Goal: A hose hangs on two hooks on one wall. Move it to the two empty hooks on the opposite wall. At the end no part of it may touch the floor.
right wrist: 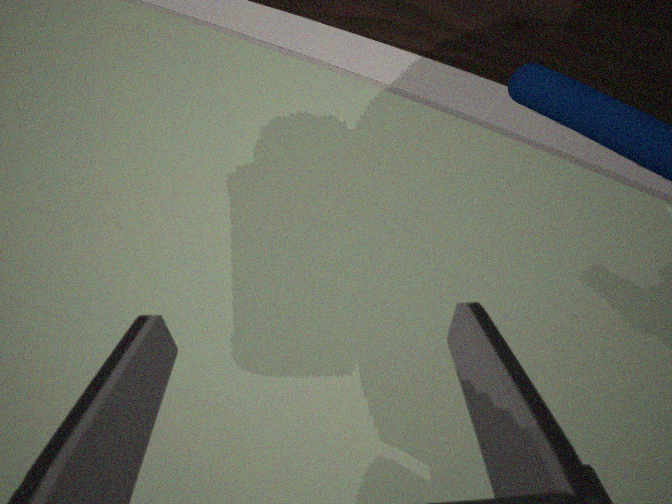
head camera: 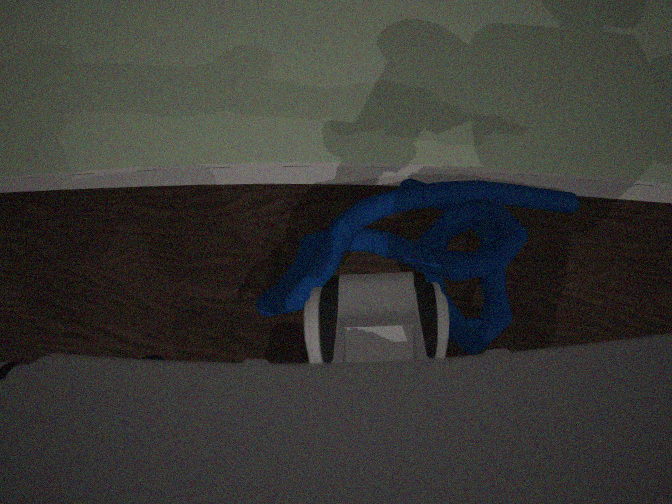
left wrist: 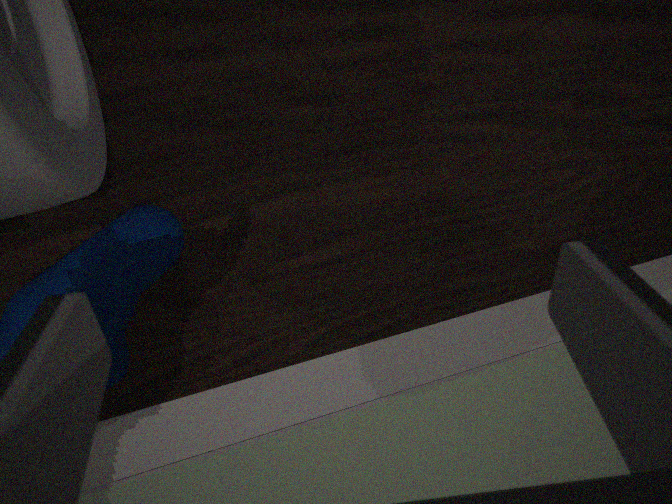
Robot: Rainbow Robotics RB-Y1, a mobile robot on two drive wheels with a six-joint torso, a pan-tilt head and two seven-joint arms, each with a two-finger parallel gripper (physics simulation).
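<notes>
The blue hose [head camera: 423,244] lies in a tangled heap on the dark wooden floor at the foot of the green wall, curling around the front of my own white base [head camera: 376,317]. No hooks are in view. My left gripper [left wrist: 336,347] is open and empty above the floor near the skirting board; one end of the hose [left wrist: 103,265] lies beside its left finger, outside the fingers. My right gripper [right wrist: 312,390] is open and empty, facing the green wall; another end of the hose [right wrist: 591,116] lies by the skirting board at the upper right.
A white skirting board [head camera: 217,174] runs along the base of the green wall [head camera: 217,81]. My own shadow falls on the wall. My grey torso [head camera: 325,434] fills the lower part of the head view.
</notes>
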